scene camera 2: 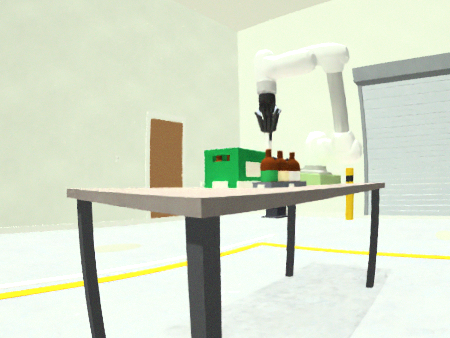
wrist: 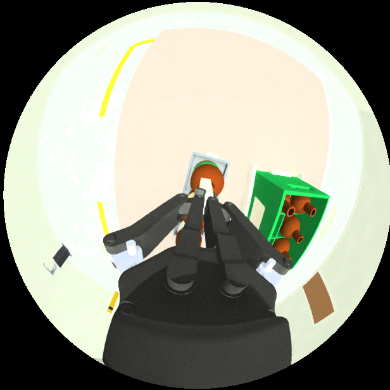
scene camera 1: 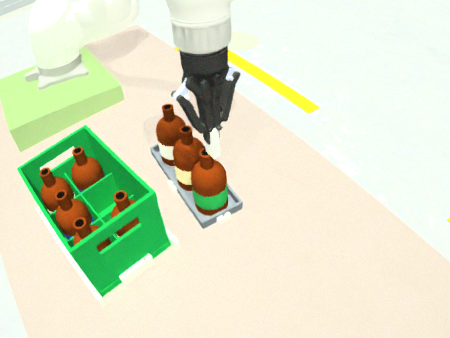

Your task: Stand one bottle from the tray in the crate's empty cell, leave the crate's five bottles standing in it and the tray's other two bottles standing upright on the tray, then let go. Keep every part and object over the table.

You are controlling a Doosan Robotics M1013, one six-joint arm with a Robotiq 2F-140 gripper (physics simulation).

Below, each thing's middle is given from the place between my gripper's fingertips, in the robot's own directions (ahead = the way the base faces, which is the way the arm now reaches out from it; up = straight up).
Right now the green-label bottle (scene camera 1: 208, 177) is 1 cm behind my hand, 1 cm to the right of it and 8 cm below it.
